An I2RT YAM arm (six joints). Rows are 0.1 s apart.
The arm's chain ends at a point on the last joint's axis. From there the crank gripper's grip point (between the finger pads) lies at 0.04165 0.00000 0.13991 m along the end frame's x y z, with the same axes.
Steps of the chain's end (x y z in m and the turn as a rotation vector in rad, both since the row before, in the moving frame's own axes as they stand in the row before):
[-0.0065 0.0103 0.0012 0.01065 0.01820 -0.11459]
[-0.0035 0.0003 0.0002 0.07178 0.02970 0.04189]
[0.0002 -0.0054 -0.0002 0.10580 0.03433 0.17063]
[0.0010 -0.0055 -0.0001 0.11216 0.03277 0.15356]
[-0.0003 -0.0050 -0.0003 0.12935 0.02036 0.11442]
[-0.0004 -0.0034 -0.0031 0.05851 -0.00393 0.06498]
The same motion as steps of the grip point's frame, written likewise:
[-0.0043 0.0039 0.0004 0.01065 0.01820 -0.11459]
[0.0008 -0.0079 -0.0014 0.07178 0.02970 0.04189]
[0.0056 -0.0126 -0.0021 0.10580 0.03433 0.17063]
[0.0062 -0.0143 -0.0021 0.11216 0.03277 0.15356]
[0.0033 -0.0180 -0.0020 0.12935 0.02036 0.11442]
[-0.0008 -0.0089 -0.0031 0.05851 -0.00393 0.06498]

